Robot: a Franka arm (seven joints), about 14 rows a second.
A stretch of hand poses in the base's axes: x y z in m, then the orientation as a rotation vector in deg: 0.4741 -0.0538 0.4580 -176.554 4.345 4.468; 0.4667 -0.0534 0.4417 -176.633 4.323 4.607; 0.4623 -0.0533 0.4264 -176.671 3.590 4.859; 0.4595 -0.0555 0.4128 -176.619 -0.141 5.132; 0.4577 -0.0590 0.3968 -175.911 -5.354 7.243; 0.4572 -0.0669 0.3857 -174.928 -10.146 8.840; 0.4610 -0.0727 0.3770 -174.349 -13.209 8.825; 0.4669 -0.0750 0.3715 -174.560 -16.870 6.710; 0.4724 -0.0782 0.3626 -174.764 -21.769 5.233; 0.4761 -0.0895 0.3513 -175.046 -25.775 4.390; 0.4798 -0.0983 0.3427 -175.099 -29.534 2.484; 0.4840 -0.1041 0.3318 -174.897 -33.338 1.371; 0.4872 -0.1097 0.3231 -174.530 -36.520 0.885; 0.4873 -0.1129 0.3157 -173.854 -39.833 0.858; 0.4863 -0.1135 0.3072 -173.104 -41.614 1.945; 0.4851 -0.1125 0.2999 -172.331 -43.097 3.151; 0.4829 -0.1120 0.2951 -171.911 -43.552 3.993; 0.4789 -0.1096 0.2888 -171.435 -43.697 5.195; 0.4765 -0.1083 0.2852 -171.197 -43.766 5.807; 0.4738 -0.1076 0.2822 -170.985 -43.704 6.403
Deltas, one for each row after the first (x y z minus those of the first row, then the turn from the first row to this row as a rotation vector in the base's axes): -0.0074 0.0004 -0.0163 -0.079 0.090 0.020; -0.0118 0.0005 -0.0316 -0.092 0.240 0.501; -0.0146 -0.0017 -0.0452 0.054 0.345 2.920; -0.0164 -0.0052 -0.0612 0.729 1.618 6.332; -0.0169 -0.0131 -0.0723 1.537 2.576 9.486; -0.0131 -0.0189 -0.0810 1.967 2.515 11.496; -0.0072 -0.0212 -0.0865 1.567 1.066 13.843; -0.0017 -0.0244 -0.0954 0.941 0.021 16.993; 0.0020 -0.0357 -0.1067 0.203 -0.588 19.552; 0.0057 -0.0445 -0.1153 -0.362 -1.880 21.930; 0.0099 -0.0503 -0.1262 -0.771 -2.656 24.359; 0.0131 -0.0559 -0.1349 -0.980 -3.019 26.410; 0.0132 -0.0591 -0.1423 -0.963 -3.090 28.582; 0.0122 -0.0597 -0.1508 -0.590 -2.421 29.814; 0.0110 -0.0587 -0.1581 -0.153 -1.666 30.867; 0.0088 -0.0582 -0.1629 0.155 -1.128 31.222; 0.0048 -0.0558 -0.1692 0.579 -0.348 31.393; 0.0024 -0.0545 -0.1728 0.789 0.051 31.476; -0.0003 -0.0538 -0.1758 1.001 0.442 31.473
